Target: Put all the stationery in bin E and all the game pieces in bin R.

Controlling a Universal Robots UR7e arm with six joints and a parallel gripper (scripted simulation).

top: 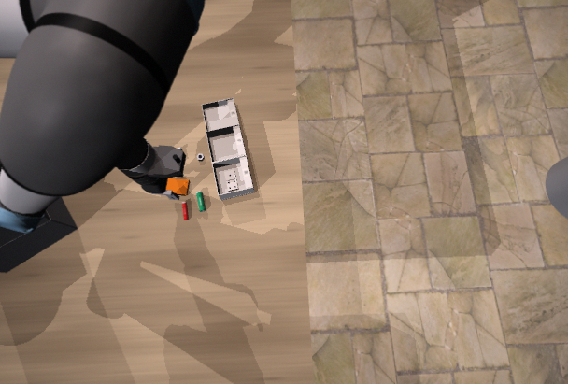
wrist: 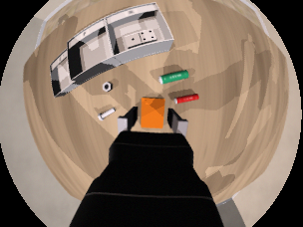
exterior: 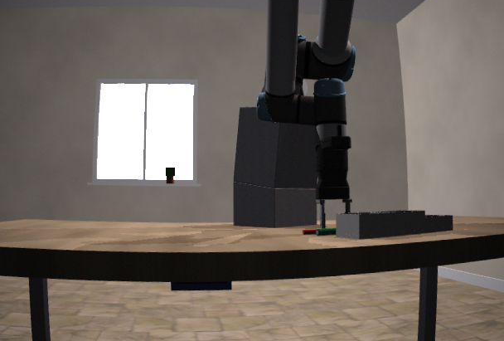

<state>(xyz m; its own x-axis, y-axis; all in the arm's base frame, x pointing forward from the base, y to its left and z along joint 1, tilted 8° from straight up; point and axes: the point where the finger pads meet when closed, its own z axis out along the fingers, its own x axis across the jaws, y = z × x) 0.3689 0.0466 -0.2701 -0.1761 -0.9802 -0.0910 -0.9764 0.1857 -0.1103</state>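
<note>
The orange eraser is 20 mm below my hand. From my hand the other things lie so: bolt 10 mm ahead, 90 mm to the left, 20 mm below; green marker 60 mm ahead, 40 mm to the right, 20 mm below; red marker 20 mm ahead, 60 mm to the right, 20 mm below.
</note>
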